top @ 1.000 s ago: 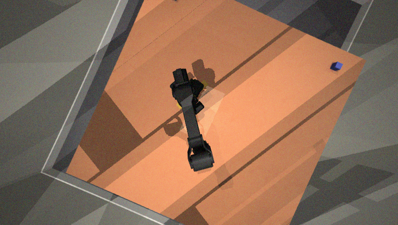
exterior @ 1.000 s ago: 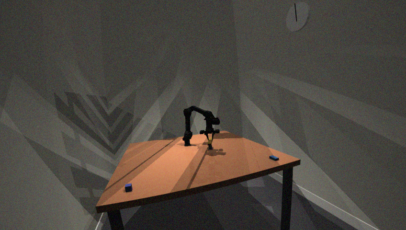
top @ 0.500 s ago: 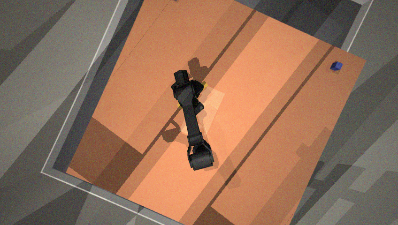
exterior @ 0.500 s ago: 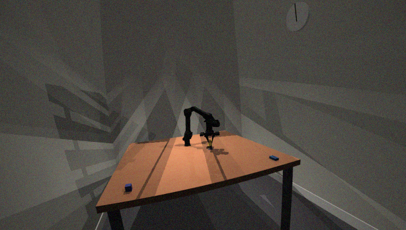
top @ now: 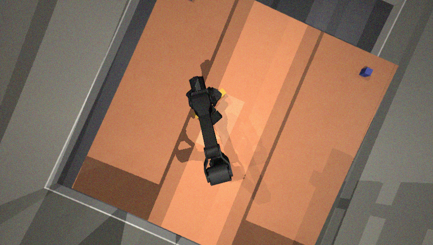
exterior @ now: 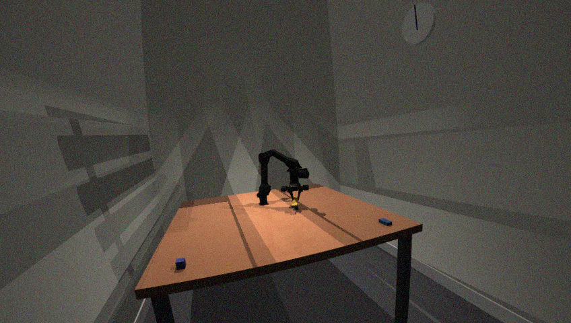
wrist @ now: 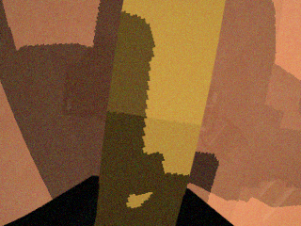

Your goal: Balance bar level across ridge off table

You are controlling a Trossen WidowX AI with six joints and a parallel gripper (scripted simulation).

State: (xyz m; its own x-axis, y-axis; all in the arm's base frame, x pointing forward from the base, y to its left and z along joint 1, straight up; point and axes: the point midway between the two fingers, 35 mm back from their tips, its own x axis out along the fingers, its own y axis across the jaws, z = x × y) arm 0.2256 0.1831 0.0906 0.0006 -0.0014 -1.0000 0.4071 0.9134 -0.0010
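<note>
Now: gripper tip 30 mm short of the yellow bar and 10 mm to the left of it. Also, from my gripper tip: blue cube: 680 mm to the right, 510 mm ahead, 40 mm below; ridge: 30 mm ahead, 20 mm below, 10 mm to the right; flat blue block: 510 mm ahead, 320 mm to the left, 50 mm below.
</note>
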